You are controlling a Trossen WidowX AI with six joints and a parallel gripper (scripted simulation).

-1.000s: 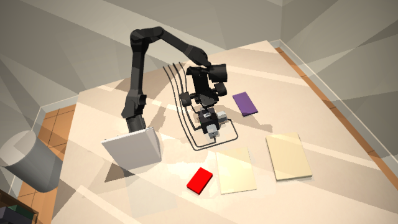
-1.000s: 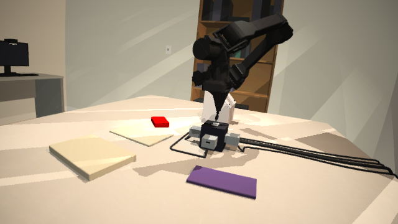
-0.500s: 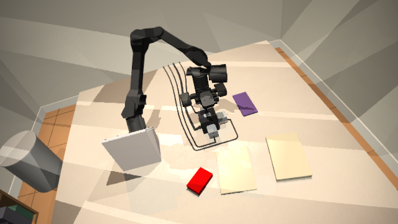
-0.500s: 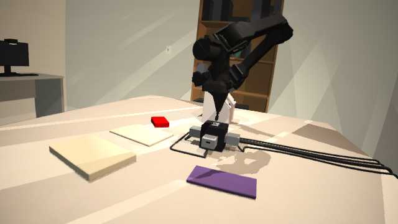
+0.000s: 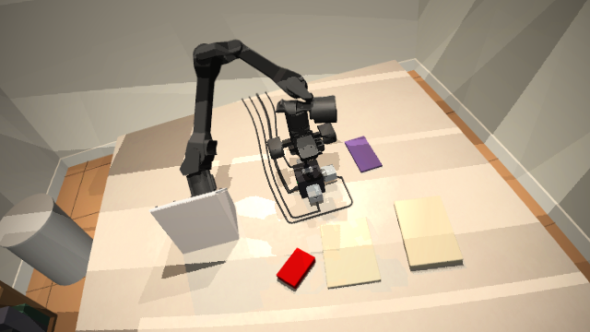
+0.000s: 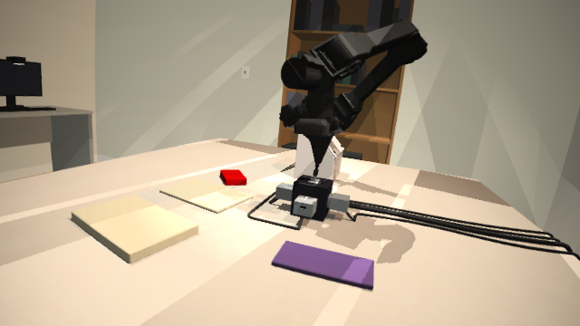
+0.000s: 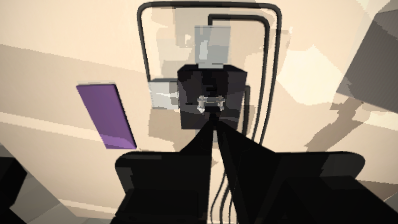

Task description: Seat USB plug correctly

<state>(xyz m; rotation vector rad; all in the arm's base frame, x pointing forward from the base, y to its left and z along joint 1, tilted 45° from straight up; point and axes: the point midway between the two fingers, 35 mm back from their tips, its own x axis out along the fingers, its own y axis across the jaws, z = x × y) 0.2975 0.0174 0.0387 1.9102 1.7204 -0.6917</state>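
The USB plug lies 20 mm below my gripper tip. Round my gripper tip: USB socket (50 mm below); red block (260 mm to the right, 130 mm behind, 110 mm below); purple card (210 mm ahead, 110 mm below, 60 mm to the left).
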